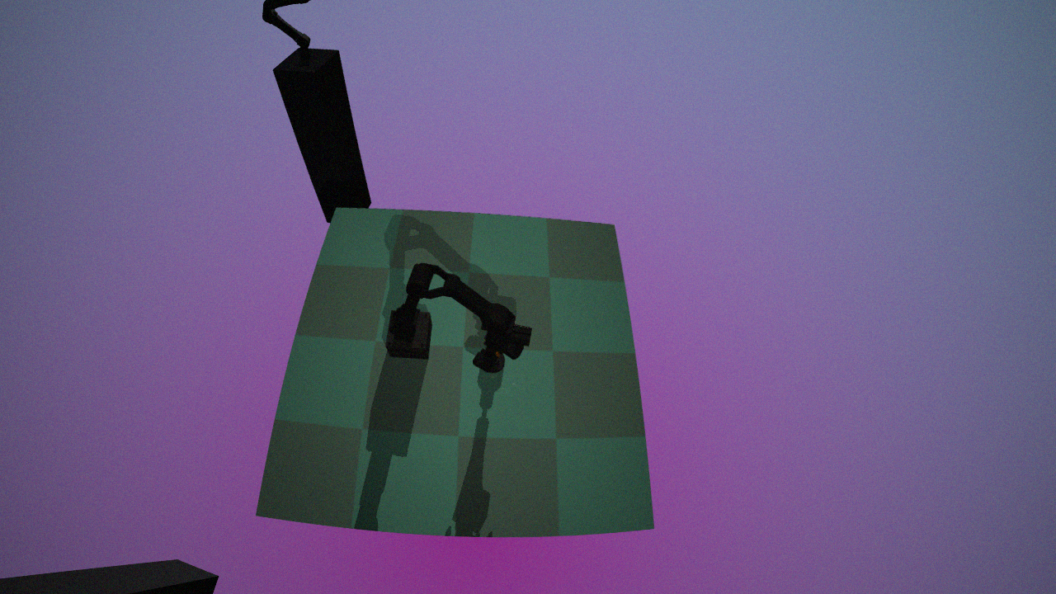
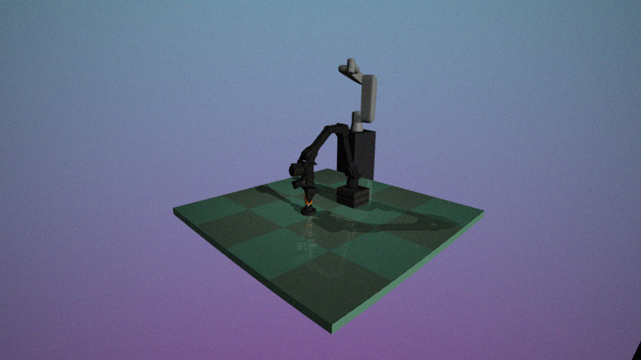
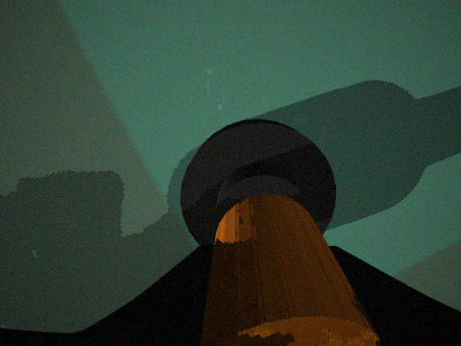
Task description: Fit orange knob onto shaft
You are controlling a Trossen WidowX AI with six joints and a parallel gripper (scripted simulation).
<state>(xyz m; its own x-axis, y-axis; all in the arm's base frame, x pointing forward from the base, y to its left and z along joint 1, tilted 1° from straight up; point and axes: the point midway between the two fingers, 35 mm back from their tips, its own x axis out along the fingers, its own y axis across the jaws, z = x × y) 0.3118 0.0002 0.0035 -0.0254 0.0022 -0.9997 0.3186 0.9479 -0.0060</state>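
Right now my gripper tip is 3 cm below the orange knob. The rest, counted from my gripper tip: round pedestal: 4 cm below.
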